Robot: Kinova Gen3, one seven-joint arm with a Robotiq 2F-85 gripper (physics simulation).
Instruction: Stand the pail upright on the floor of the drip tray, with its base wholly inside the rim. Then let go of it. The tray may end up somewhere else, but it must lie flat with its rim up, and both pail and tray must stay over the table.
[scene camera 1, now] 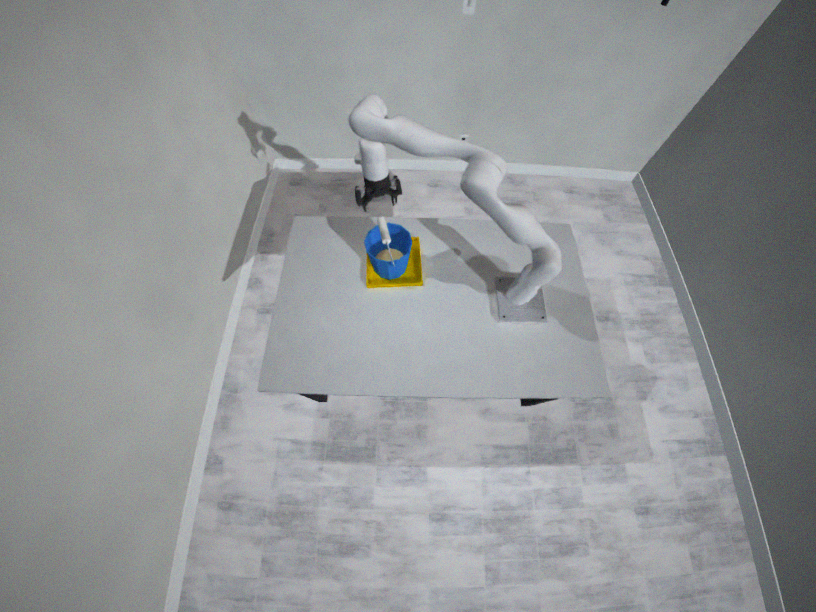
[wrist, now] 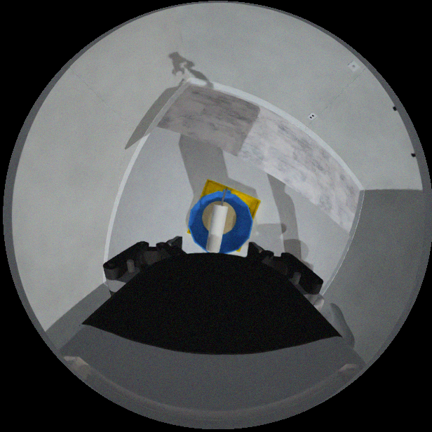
Labels:
gripper: scene camera 1; wrist
same spot on gripper: (wrist: pixel 172 247) = (scene camera 1: pixel 367 193)

